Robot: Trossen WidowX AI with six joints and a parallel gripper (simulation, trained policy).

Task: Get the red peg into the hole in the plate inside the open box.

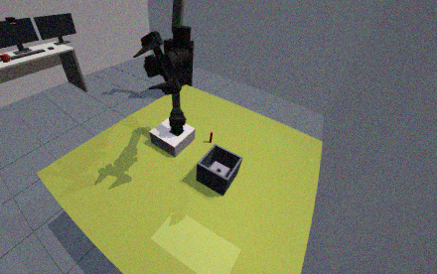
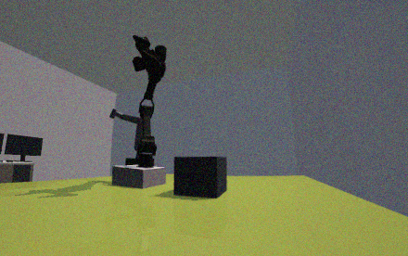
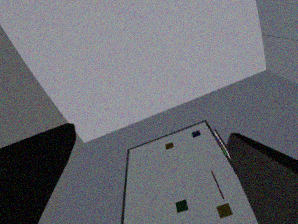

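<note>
Now: gripper tip 52 cm above the red peg, 41 cm to the right of it and 3 cm short of it.
</note>
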